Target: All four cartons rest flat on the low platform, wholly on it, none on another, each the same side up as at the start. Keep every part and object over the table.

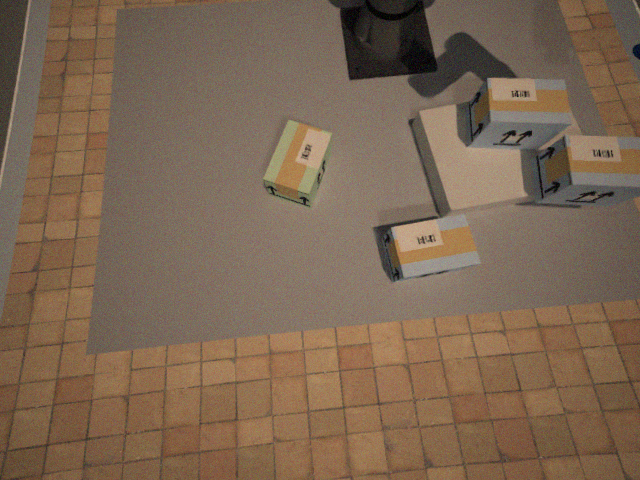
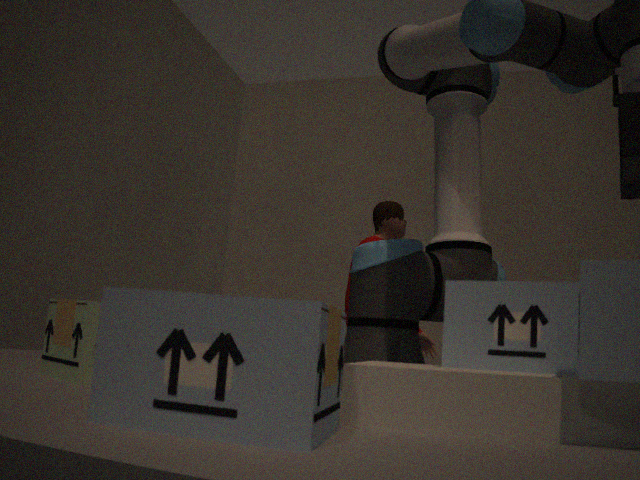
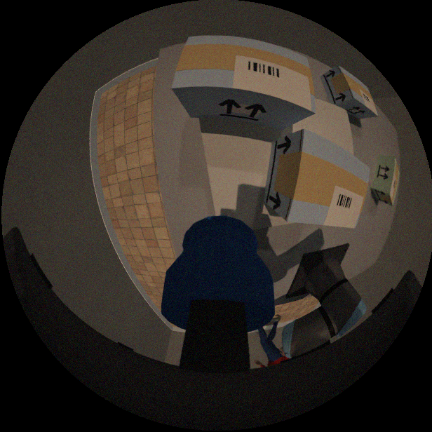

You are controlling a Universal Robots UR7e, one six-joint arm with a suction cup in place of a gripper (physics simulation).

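Where they show: arm's base, origin of its link: (image 1: 383,36).
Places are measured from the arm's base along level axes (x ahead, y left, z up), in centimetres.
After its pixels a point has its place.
A green carton (image 1: 297,162) {x 41.0, y -18.2, z 7.5 cm} (image 2: 67,335) {x 46.6, y -18.9, z 3.6 cm} (image 3: 387,175) stands on the table, left of the low platform (image 1: 480,178) {x 40.5, y 19.8, z 3.7 cm} (image 2: 449,400) {x 45.9, y 21.2, z 1.6 cm} (image 3: 235,187). One blue carton (image 1: 434,248) {x 57.0, y 8.3, z 7.5 cm} (image 2: 206,310) {x 61.0, y 9.8, z 6.4 cm} (image 3: 350,92) stands on the table by the platform's front left corner. A second blue carton (image 1: 522,118) {x 32.5, y 23.3, z 12.2 cm} (image 2: 465,330) {x 33.4, y 19.8, z 7.4 cm} (image 3: 320,175) rests flat on the platform's back part. A third blue carton (image 1: 594,173) {x 43.2, y 34.2, z 12.2 cm} (image 2: 610,320) {x 45.4, y 32.4, z 7.9 cm} (image 3: 245,75) is at platform-top height at the front right and appears to overhang the front edge. Visible arrows point up. My suction gripper (image 3: 220,240) touches no carton; its blue cup hangs right of the platform.
The robot base plate (image 1: 392,56) {x 7.2, y 2.1, z 1.0 cm} is behind and left of the platform. The grey table top (image 1: 196,232) {x 54.4, y -39.9, z -1.1 cm} ends at the tiled floor (image 1: 310,403). The second and third blue cartons stand near each other. A person in red (image 2: 388,219) shows behind the arm.
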